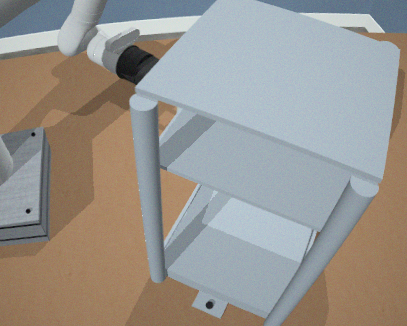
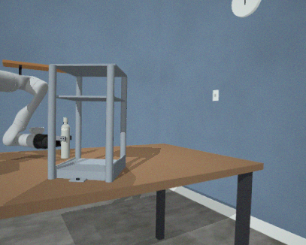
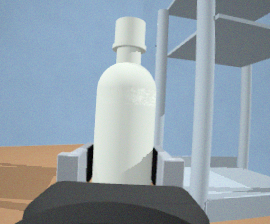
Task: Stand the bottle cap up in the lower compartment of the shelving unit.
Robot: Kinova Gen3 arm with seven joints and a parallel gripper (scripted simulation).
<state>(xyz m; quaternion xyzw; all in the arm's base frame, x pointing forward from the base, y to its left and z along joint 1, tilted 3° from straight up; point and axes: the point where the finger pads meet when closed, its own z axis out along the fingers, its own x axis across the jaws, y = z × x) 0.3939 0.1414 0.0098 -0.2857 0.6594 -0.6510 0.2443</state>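
Now: the shelving unit 40 mm ahead of my hand, 320 mm to the right of it and 90 mm above it.
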